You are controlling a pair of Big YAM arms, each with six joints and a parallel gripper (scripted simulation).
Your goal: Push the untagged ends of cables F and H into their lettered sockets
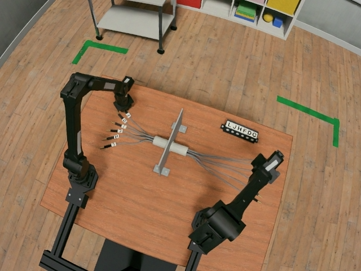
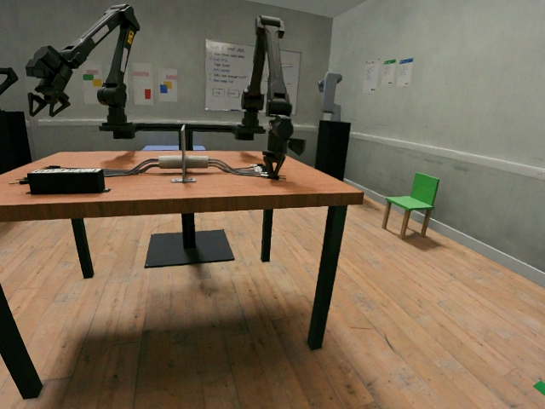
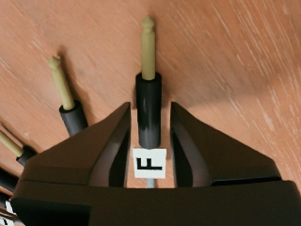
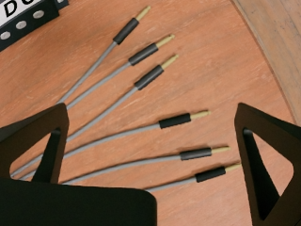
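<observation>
The cable end tagged F lies 1 cm to the left of my left hand and 1 cm below it.
</observation>
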